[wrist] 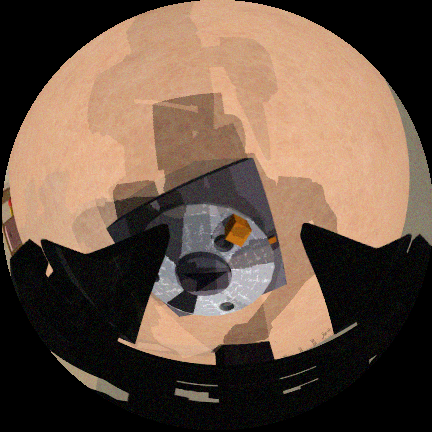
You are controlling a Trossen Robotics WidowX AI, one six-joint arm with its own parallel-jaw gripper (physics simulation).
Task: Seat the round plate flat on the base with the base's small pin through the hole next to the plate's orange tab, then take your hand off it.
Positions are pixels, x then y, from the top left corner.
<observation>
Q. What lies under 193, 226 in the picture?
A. A round grey plate.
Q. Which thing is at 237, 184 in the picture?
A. A dark square base.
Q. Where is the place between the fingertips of my gripper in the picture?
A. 237, 230
</observation>
